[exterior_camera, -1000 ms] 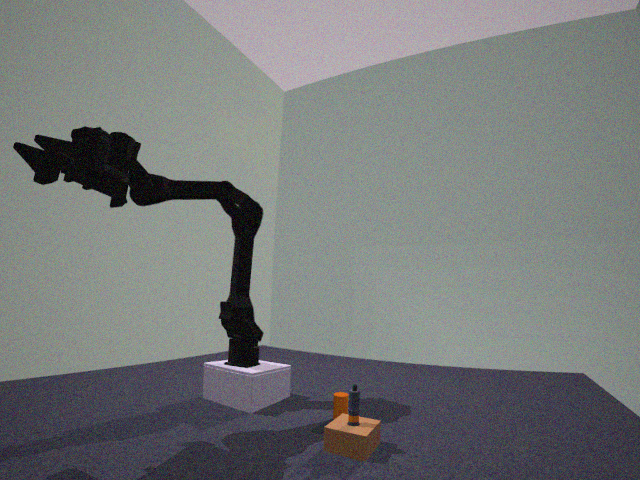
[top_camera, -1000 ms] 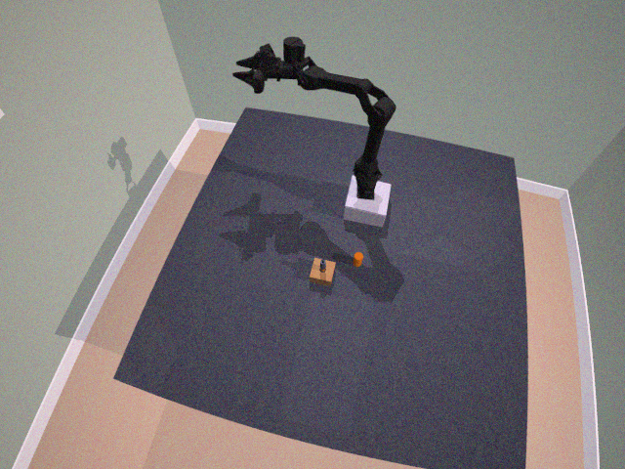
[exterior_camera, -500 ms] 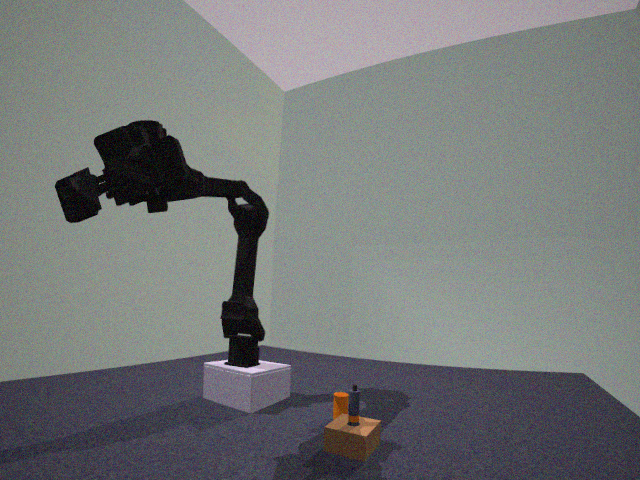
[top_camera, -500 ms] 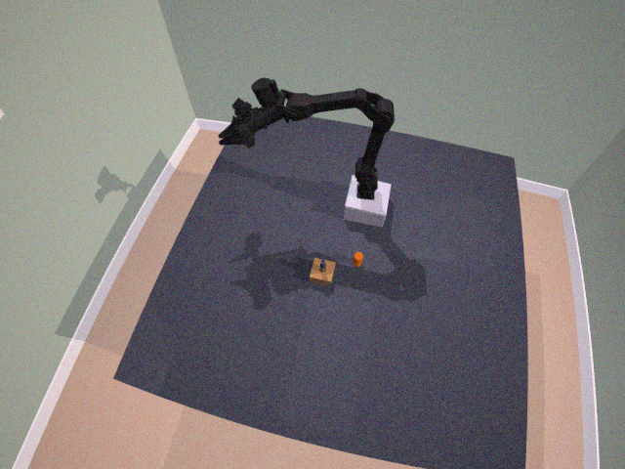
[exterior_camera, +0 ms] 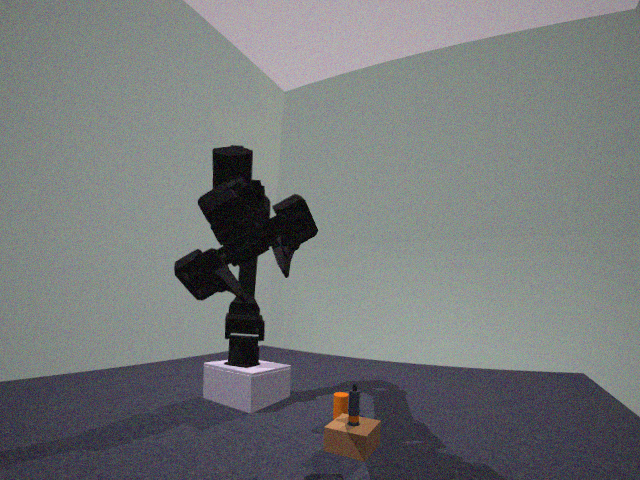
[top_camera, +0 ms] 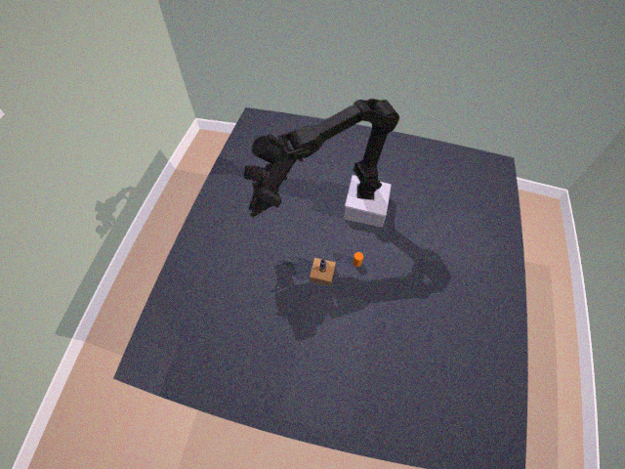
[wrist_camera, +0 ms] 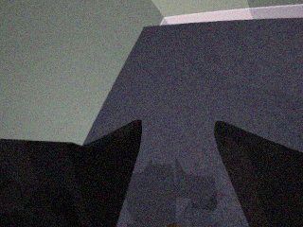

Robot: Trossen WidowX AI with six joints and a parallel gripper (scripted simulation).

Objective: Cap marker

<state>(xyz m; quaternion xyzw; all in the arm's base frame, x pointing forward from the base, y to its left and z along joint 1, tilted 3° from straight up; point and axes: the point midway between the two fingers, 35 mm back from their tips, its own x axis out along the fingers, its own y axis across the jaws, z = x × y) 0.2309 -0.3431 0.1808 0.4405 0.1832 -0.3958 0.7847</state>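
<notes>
My gripper tip is now 33 cm to the right of the orange cap and 24 cm above it. The rest, counted from my gripper tip: marker: 22 cm to the left, 18 cm below, 5 cm ahead; holder block: 24 cm below, 22 cm to the left, 5 cm ahead.
</notes>
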